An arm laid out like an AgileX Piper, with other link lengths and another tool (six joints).
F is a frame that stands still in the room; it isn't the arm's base.
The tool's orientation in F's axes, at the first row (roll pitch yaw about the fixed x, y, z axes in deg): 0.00 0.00 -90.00
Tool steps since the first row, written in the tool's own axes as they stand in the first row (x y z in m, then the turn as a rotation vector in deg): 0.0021 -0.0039 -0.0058 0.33 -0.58 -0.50; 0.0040 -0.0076 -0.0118 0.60 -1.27 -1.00; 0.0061 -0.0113 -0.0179 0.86 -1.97 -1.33; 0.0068 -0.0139 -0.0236 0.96 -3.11 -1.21; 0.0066 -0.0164 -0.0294 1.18 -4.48 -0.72; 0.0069 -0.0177 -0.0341 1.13 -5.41 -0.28
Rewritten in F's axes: -0.0039 -0.0021 -0.0058 -0.58 -0.33 -0.50; -0.0076 -0.0040 -0.0118 -1.27 -0.60 -1.00; -0.0113 -0.0061 -0.0179 -1.97 -0.86 -1.33; -0.0139 -0.0068 -0.0236 -3.11 -0.96 -1.21; -0.0164 -0.0066 -0.0294 -4.48 -1.18 -0.72; -0.0177 -0.0069 -0.0341 -5.41 -1.13 -0.28
